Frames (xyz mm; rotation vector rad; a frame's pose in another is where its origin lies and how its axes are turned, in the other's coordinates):
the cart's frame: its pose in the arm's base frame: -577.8 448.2 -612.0 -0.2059 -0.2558 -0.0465
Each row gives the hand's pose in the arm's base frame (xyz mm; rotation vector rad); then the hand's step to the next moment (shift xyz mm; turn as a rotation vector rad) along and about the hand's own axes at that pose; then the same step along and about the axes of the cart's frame.
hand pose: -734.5 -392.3 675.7 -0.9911 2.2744 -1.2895
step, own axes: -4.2 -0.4 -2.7 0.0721 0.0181 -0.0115
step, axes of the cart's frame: 1.8 4.2 2.1 -0.0631 -0.0409 0.0019
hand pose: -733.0 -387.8 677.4 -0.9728 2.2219 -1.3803
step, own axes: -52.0 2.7 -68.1 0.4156 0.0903 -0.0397
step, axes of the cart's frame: -0.5 74.1 43.1 -0.3425 -0.2552 0.0016
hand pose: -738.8 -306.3 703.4 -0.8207 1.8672 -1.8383
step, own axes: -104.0 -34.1 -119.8 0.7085 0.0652 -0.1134
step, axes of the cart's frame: 9.1 151.0 58.8 -0.5787 -0.4172 0.1007
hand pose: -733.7 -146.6 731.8 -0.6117 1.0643 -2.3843
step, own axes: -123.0 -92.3 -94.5 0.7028 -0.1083 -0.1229
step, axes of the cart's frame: 17.3 178.5 20.2 -0.5866 -0.3351 0.2537
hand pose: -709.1 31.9 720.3 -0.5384 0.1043 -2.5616
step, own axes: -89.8 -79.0 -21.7 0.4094 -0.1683 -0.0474
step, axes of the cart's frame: 12.1 119.5 -18.6 -0.3719 -0.1165 0.2152
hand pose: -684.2 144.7 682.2 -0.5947 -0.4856 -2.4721
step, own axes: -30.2 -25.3 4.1 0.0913 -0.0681 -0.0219
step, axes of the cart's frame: 3.9 37.7 -11.3 -0.1079 -0.0059 0.0421
